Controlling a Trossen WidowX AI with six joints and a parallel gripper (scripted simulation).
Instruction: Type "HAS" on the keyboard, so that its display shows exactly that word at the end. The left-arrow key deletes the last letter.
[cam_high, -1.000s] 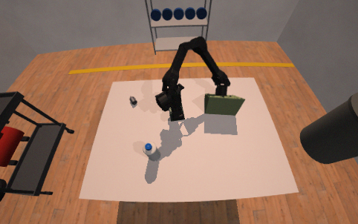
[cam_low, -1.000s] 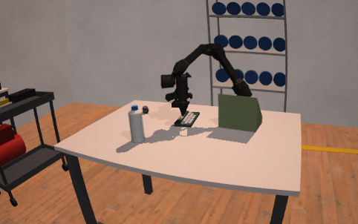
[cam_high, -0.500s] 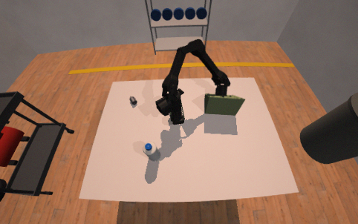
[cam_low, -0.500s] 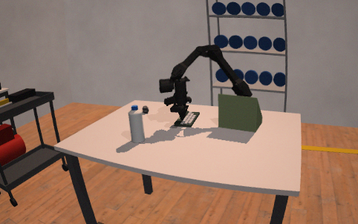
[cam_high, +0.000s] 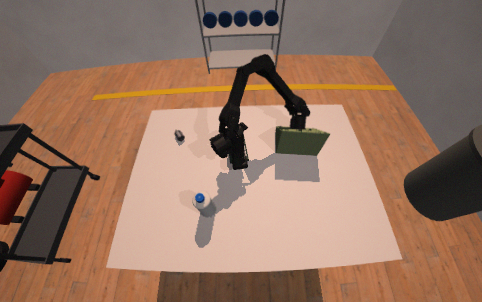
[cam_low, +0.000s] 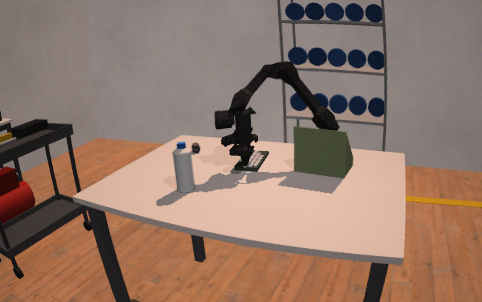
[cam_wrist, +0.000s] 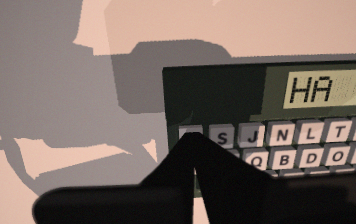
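Now: the left-arrow key 5 cm ahead of my hand, 17 cm to the right of it and 4 cm below it. The rest, counted from my hand: small dark object: 33 cm ahead, 11 cm to the right, 3 cm below.
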